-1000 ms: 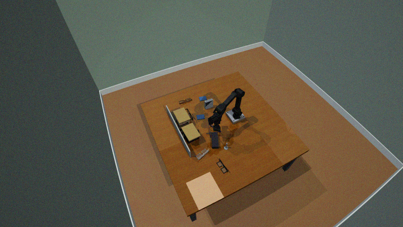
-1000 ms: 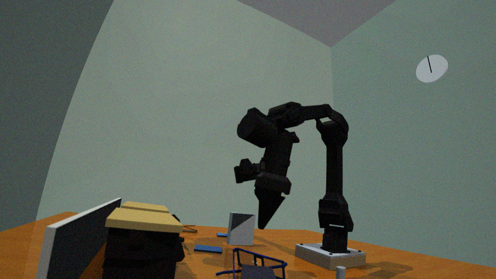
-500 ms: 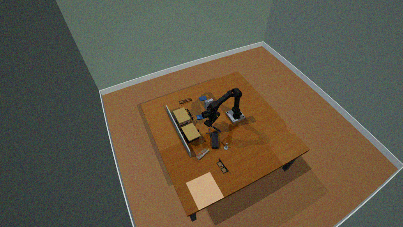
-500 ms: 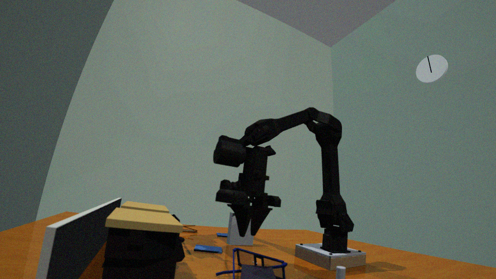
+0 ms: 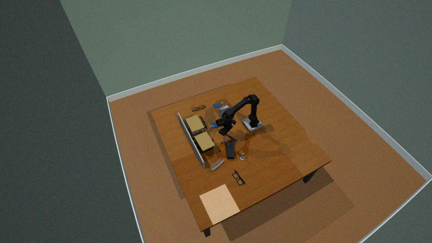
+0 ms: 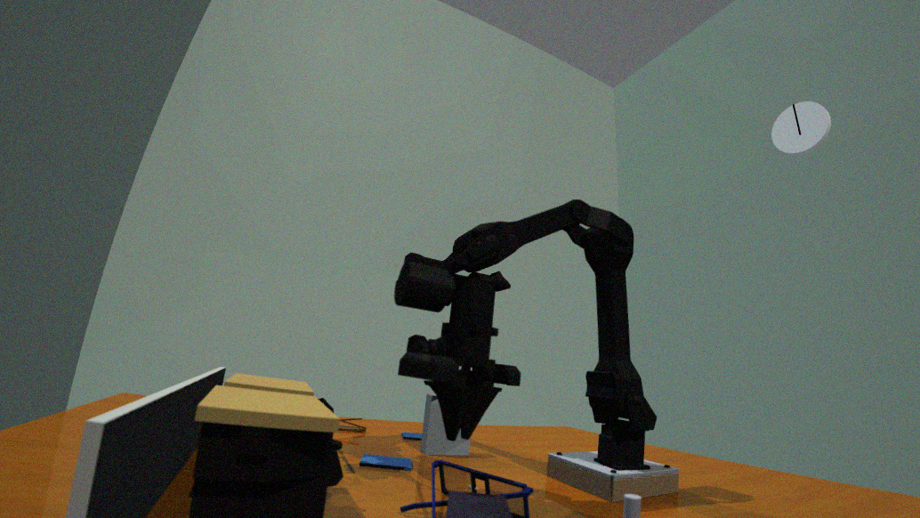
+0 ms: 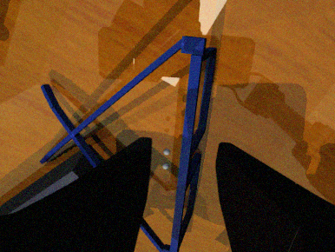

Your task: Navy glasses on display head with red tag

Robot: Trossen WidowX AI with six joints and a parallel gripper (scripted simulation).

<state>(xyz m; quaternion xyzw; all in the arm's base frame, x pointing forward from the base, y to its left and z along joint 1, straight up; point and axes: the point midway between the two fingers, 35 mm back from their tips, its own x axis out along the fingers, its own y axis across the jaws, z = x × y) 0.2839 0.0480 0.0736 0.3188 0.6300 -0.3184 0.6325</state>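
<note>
Right now my gripper tip is 60 mm past the small grey peg, 250 mm to the right of it and 50 mm above it. Also, from my gripper tip: grey block: 50 mm behind, 280 mm to the right, 20 mm below; display head: 200 mm ahead, 50 mm to the left, 20 mm below; dark case: 20 mm ahead, 150 mm to the left, 60 mm below.
</note>
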